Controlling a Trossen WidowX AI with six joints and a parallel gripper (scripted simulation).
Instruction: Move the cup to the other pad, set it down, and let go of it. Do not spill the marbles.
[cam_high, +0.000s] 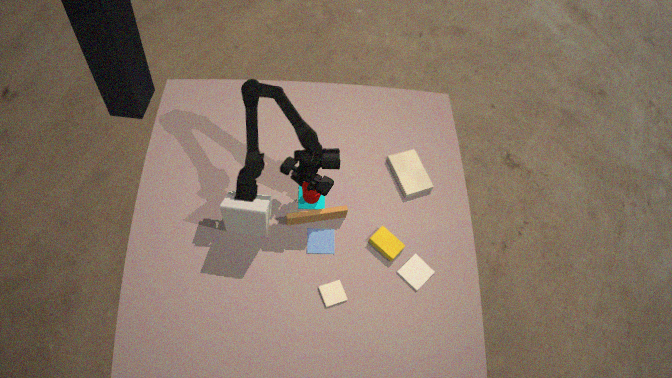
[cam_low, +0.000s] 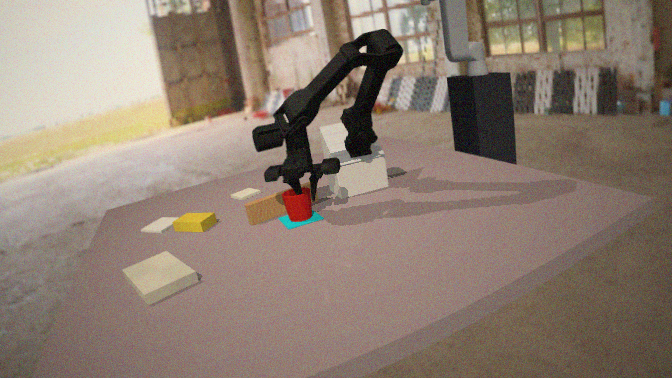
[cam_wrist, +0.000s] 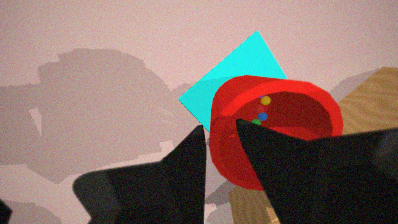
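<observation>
Right now the red cup is 3 cm ahead of my gripper tip, 1 cm to the right of it and 1 cm below it. From my gripper tip the other things lie so: wooden wall 5 cm ahead, 10 cm to the right, 3 cm below; then blue marble 4 cm ahead, 3 cm to the right, 3 cm below; then cyan pad 3 cm ahead, 1 cm to the right, 5 cm below.
</observation>
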